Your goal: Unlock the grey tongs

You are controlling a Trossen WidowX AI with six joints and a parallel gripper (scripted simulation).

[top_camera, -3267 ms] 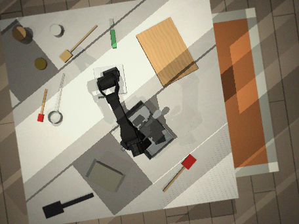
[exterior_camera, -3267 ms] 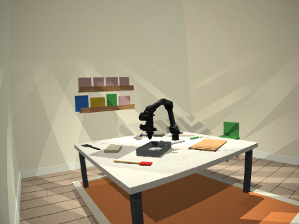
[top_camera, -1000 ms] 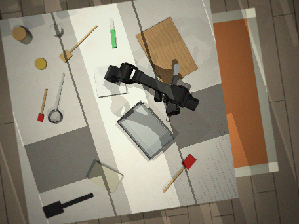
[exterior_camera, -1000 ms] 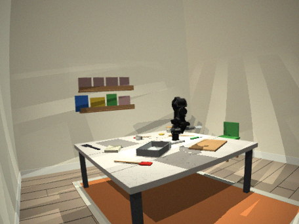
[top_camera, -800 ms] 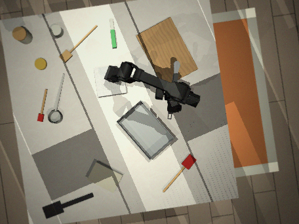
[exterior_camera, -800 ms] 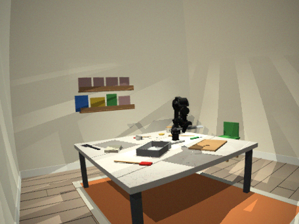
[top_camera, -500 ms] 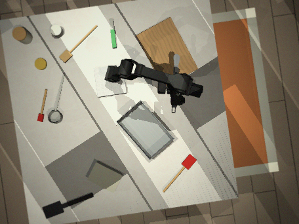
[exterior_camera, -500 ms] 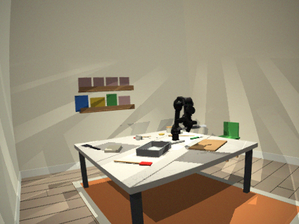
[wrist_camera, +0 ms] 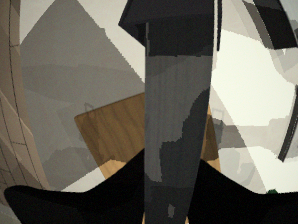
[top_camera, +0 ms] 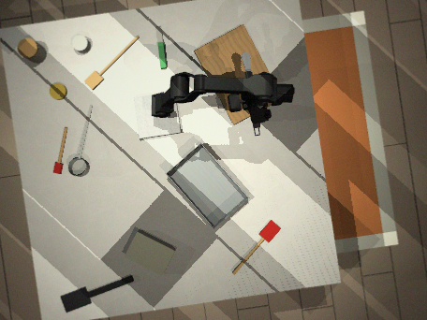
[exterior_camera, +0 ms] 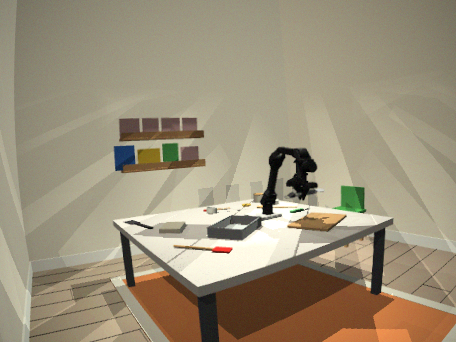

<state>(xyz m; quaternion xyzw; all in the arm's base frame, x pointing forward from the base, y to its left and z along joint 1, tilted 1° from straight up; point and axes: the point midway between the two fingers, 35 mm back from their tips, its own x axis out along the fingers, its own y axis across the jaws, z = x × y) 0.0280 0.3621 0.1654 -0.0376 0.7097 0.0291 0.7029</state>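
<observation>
My gripper tip is 160 mm past the wooden board, 150 mm above it and 30 mm to the left of it. Also, from my gripper tip: beige block 580 mm ahead, 450 mm to the right, 140 mm below; red spatula 570 mm ahead, 150 mm below, 20 mm to the left; roasting tin 310 mm ahead, 190 mm to the right, 130 mm below.
</observation>
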